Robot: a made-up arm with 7 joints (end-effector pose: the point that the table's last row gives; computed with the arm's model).
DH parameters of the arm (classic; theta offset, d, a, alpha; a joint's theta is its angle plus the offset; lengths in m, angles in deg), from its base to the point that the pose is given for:
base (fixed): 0 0.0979 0 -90
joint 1: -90 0.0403 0.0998 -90
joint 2: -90 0.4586 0.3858 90
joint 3: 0 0.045 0.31 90
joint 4: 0 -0.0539 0.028 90
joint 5: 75.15 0 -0.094 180
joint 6: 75.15 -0.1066 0.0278 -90
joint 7: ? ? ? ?
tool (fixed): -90 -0.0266 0 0
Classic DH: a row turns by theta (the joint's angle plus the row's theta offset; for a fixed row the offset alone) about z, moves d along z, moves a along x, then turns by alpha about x.
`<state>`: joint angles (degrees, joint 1 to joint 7).
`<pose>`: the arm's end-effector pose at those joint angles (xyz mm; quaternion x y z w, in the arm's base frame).
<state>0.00 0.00 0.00 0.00 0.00 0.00 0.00</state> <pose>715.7 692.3 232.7 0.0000 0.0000 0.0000 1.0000</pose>
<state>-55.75 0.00 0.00 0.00 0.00 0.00 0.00</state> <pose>291.4 692.3 765.3 0.0000 -0.4675 0.0000 0.8840</pose>
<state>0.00 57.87 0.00 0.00 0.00 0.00 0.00</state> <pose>715.7 357.4 768.5 0.4838 0.0000 0.0000 0.8752</pose>
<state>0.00 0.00 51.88 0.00 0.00 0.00 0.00</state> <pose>826.7 388.2 232.7 0.0000 0.0000 -0.4374 0.8993</pose>
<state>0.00 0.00 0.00 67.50 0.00 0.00 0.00</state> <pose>715.7 793.3 223.8 -0.5556 0.0000 0.0000 0.8315</pose>
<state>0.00 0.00 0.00 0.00 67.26 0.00 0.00</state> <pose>657.2 923.7 232.7 0.0000 0.0000 0.5538 0.8326</pose>
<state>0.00 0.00 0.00 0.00 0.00 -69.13 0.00</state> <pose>687.9 827.9 232.7 0.0000 0.0000 0.5673 0.8235</pose>
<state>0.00 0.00 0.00 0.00 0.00 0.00 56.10</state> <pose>715.7 747.8 181.8 0.4702 0.0000 0.0000 0.8825</pose>
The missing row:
joint 7: 0 0.1123 -0.0755 -90
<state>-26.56 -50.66 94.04 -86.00 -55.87 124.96 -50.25</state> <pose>665.0 253.7 157.6 0.8254 0.4453 -0.3152 0.1454</pose>
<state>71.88 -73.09 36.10 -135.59 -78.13 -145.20 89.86</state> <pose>-222.7 178.1 -646.7 0.9336 0.1560 0.2277 0.2283</pose>
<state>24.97 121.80 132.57 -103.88 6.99 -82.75 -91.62</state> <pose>505.3 -100.4 149.9 -0.2600 0.5524 -0.5965 0.5210</pose>
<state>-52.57 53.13 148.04 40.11 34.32 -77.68 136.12</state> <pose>376.7 94.5 681.8 -0.9558 -0.1330 -0.0353 0.2598</pose>
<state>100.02 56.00 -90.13 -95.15 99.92 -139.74 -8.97</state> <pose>337.0 236.6 -210.4 -0.2322 -0.9636 -0.0877 0.0991</pose>
